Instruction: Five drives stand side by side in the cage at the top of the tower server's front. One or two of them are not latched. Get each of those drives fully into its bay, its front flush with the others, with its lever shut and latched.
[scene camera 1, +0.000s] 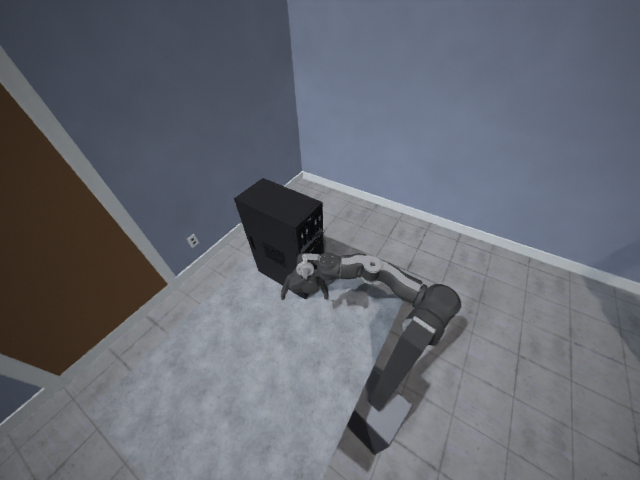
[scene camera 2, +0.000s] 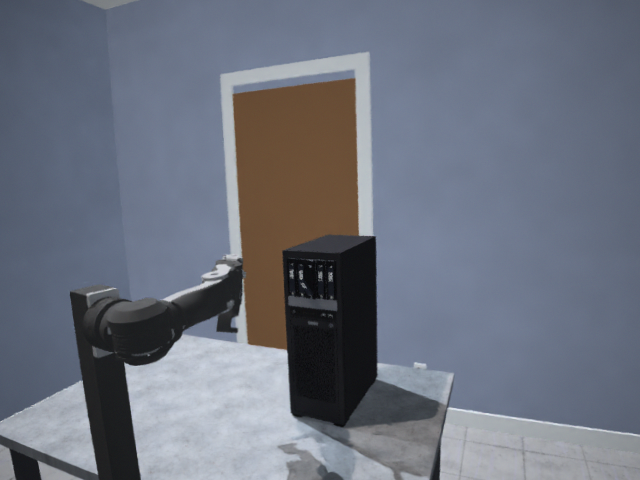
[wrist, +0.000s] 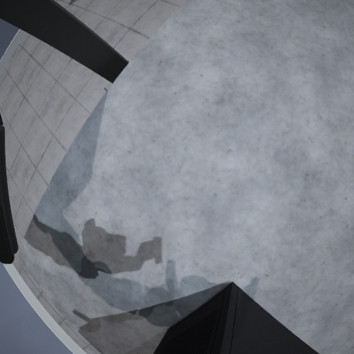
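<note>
The black tower server (scene camera 1: 273, 206) (scene camera 2: 359, 320) (wrist: 270, 330) stands upright on the table. Its drive cage (scene camera 1: 310, 227) (scene camera 2: 311, 279) is at the top of the front. In scene camera 2, labelled drive fronts show at the left and right of the cage. Between them is a dark stretch with a slanted piece (scene camera 2: 305, 285), seemingly a lever standing out; which drive it belongs to and how far that drive sits out are too small to tell. My gripper (scene camera 1: 305, 298) (scene camera 2: 227, 328) is open and empty, pointing down left of the tower in scene camera 2, apart from the drives. One finger shows at the wrist view's left edge.
The tower stands on a pale table (scene camera 1: 232, 382) (scene camera 2: 206, 403) (wrist: 240, 150). The arm's dark post (scene camera 1: 398, 364) (scene camera 2: 111, 413) (wrist: 75, 37) rises at the table's edge. Below the cage, the tower's front has a grey band (scene camera 2: 311, 303) and a mesh panel (scene camera 2: 313, 361).
</note>
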